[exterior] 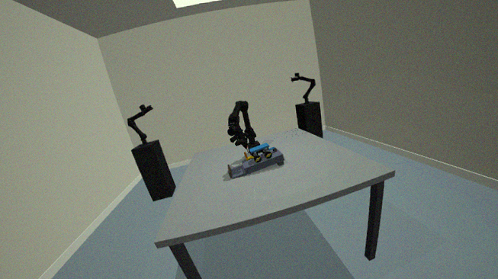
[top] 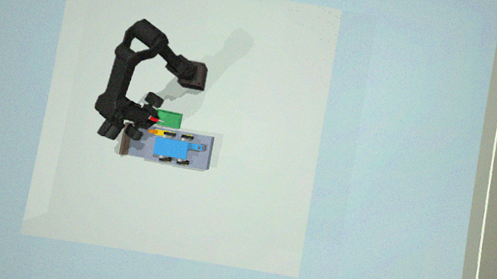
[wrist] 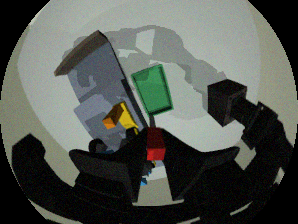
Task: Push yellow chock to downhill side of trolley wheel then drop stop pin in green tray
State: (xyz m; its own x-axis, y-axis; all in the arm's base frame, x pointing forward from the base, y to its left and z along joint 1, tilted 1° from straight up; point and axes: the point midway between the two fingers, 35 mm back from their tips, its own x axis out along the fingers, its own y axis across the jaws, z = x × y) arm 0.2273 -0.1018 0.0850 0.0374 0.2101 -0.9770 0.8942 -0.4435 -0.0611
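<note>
Now: the red-headed stop pin right at my gripper tip. The rest, counted from my gripper tip: green tray (20 mm behind, 140 mm below); then yellow chock (50 mm ahead, 50 mm below); then blue trolley (110 mm ahead, 80 mm to the left, 20 mm below).
</note>
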